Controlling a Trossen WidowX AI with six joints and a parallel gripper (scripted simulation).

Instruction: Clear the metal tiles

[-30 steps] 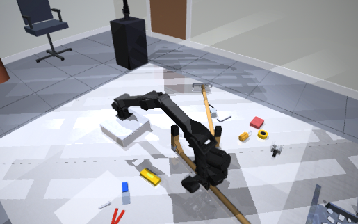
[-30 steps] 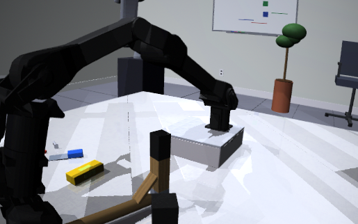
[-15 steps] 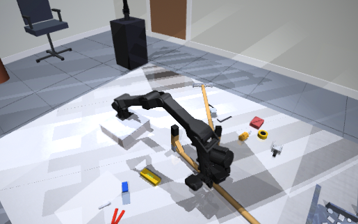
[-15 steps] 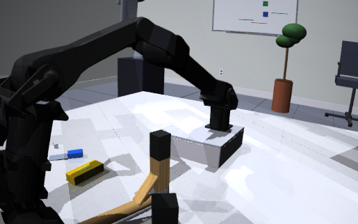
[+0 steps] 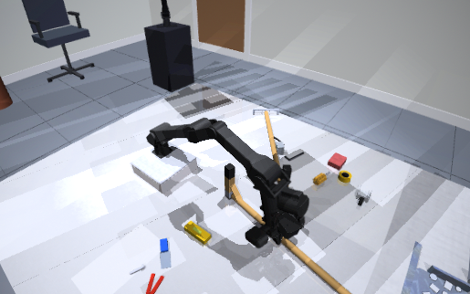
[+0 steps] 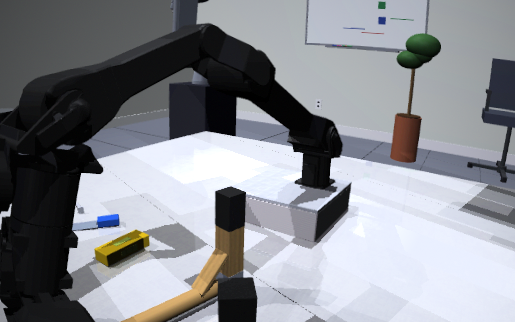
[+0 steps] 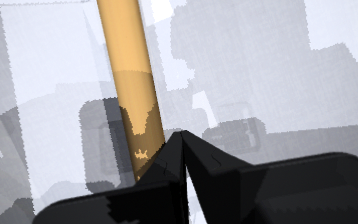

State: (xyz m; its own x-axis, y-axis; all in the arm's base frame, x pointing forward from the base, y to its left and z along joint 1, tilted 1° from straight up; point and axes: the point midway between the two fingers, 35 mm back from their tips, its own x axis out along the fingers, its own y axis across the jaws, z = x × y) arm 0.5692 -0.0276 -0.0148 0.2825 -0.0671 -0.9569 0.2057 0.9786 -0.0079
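Right now the long scraper is 3 cm ahead of my gripper tip, 2 cm to the left of it and 5 cm above it. From my gripper tip the other things lie so: yellow level (22 cm behind, 12 cm to the right); then orange piece (3 cm behind, 35 cm to the left); then blue-tipped block (25 cm behind, 24 cm to the right, 1 cm below).
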